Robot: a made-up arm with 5 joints.
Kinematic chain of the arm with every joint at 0, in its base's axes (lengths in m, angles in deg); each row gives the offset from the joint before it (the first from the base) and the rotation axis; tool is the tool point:
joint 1: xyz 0 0 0.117 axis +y
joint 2: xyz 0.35 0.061 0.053 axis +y
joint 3: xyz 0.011 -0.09 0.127 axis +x
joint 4: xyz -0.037 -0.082 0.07 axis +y
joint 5: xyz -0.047 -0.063 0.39 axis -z
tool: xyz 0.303 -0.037 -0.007
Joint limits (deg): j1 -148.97..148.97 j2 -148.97..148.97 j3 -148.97..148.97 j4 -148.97..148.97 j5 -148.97..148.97
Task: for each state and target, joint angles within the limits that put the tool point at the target. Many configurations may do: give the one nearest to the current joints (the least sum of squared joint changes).
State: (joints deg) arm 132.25 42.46 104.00 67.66 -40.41
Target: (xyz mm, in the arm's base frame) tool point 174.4 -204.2 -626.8
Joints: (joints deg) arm 83.47 18.65 107.73 56.75 -57.03
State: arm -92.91 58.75 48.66 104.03 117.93
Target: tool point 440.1 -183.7 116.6
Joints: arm -63.26 73.78 69.69 121.90 105.61
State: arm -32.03 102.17 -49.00 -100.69 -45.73
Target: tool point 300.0 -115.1 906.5
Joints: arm -36.22 105.29 -35.93 -127.72 -8.81
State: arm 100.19 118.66 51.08 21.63 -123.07
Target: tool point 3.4 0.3 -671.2
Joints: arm 57.05 124.58 19.22 46.29 -97.47
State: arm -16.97 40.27 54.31 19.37 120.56
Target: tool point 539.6 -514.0 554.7
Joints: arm 13.71 46.68 30.35 4.29 146.06
